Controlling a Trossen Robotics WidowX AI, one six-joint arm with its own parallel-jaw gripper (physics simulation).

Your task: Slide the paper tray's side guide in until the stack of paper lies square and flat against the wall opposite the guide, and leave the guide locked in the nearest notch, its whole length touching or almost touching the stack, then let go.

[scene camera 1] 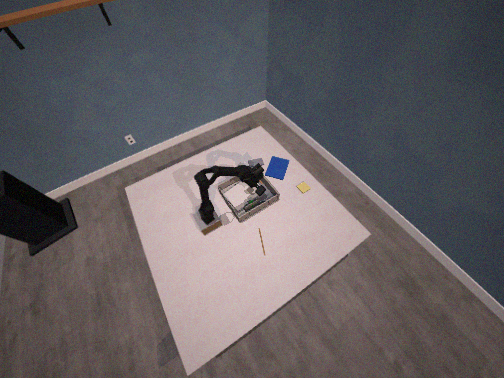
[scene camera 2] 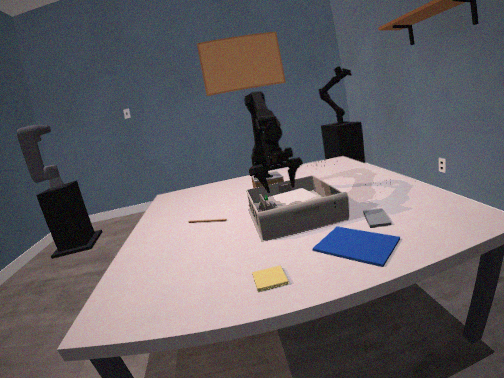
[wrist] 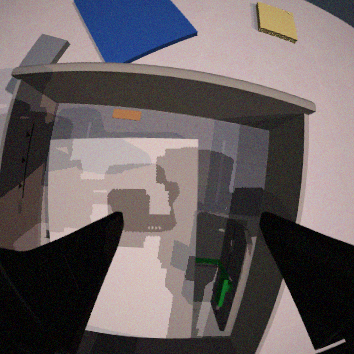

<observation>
The gripper [scene camera 2: 281, 190] is open and holds nothing. Also in view: a white paper stack [wrist: 147, 291]. The table carries a blue book [scene camera 2: 372, 248] and a small grey block [wrist: 46, 49].
The blue book is seen too in the wrist view [wrist: 119, 38]. The gripper is seen too in the wrist view [wrist: 192, 219].
</observation>
